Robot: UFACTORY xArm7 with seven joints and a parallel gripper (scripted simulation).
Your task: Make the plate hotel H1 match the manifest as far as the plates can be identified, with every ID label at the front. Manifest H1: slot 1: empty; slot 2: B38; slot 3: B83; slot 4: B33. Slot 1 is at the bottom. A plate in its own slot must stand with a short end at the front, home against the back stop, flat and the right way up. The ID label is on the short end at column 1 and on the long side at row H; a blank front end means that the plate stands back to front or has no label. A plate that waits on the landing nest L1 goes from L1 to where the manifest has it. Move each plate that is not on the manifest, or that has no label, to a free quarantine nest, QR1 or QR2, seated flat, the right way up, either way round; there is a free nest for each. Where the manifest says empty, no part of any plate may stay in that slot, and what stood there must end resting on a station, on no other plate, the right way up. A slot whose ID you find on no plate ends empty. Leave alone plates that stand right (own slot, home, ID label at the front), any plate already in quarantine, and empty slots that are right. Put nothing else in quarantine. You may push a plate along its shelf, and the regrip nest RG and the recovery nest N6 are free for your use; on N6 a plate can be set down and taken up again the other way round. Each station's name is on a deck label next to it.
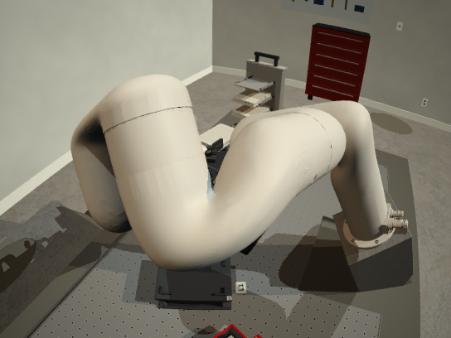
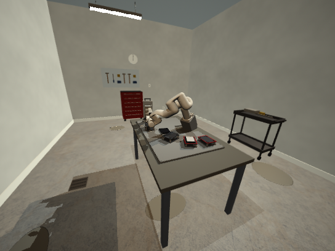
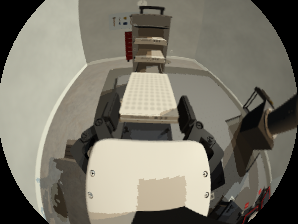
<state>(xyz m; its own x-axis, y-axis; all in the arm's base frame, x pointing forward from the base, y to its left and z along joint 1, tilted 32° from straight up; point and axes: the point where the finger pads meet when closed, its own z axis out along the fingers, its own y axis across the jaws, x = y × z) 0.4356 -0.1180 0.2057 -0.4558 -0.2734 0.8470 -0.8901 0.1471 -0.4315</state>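
Right now my hand is 5 cm to the left of the regrip nest RG and 11 cm above it. The rest, counted from my hand: plate hotel H1 (32 cm to the right, 1 cm below); black nest N6 (18 cm behind, 8 cm to the left, 16 cm below); landing nest L1 (21 cm behind, 31 cm to the left, 12 cm below).
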